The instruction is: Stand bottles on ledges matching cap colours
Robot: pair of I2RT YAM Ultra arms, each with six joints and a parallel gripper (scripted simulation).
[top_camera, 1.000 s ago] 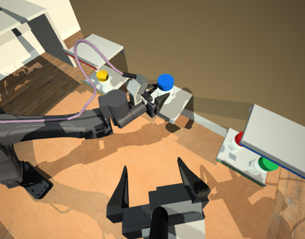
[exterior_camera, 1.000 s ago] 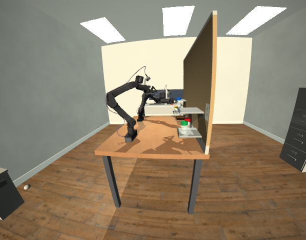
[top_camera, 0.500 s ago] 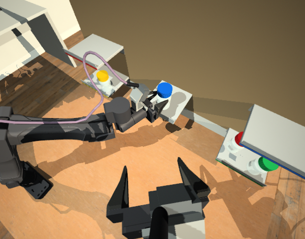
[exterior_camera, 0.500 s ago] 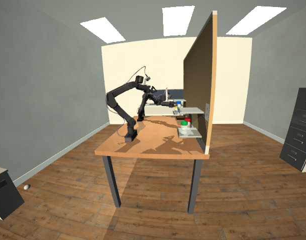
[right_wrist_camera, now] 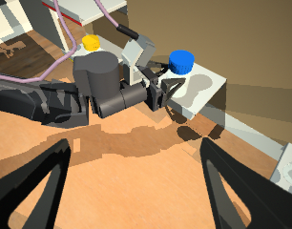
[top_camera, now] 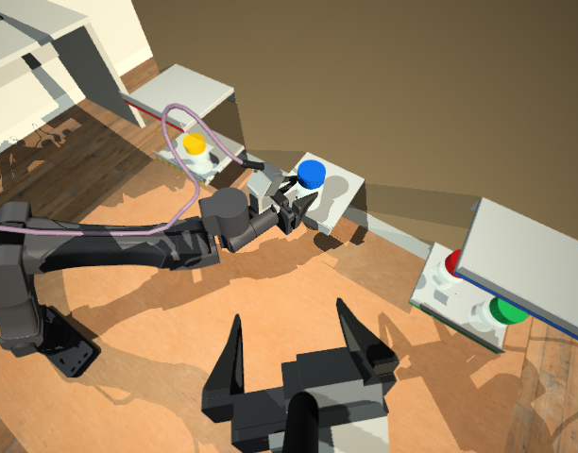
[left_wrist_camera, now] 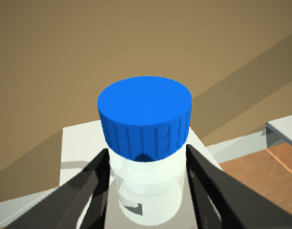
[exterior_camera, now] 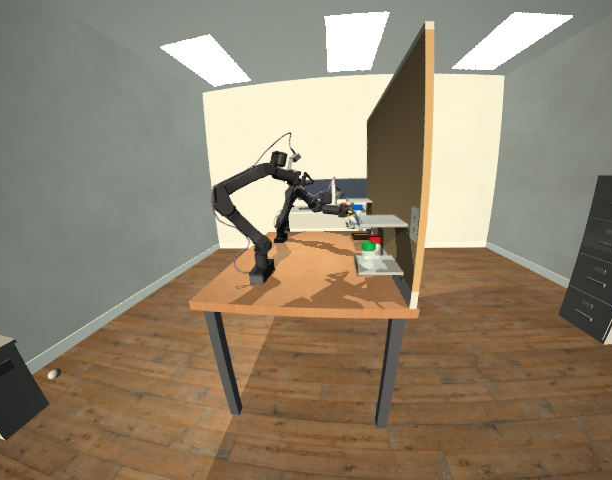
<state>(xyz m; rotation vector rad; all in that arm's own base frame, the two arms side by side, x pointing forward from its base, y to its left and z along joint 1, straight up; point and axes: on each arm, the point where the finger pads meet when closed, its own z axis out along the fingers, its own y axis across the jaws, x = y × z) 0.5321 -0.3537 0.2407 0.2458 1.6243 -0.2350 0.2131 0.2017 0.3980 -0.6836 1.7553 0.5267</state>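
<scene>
Now: the blue-capped bottle 10 mm below my left hand and 10 mm ahead of it. The rest, counted from my left hand: yellow-capped bottle: 340 mm to the left, 110 mm below, 40 mm ahead; then red-capped bottle: 340 mm to the right, 110 mm below, 20 mm ahead; then brown wall: 190 mm above, 160 mm ahead, 20 mm to the right.
Now: right hand 29 cm short of the blue-capped bottle, 20 cm above it and 10 cm to the right of it. Also, from my right hand: green-capped bottle 34 cm to the right, 30 cm below, 25 cm ahead; then red-capped bottle 30 cm below, 30 cm ahead, 24 cm to the right; then brown wall 43 cm ahead, 8 cm to the left, 1 cm above.
</scene>
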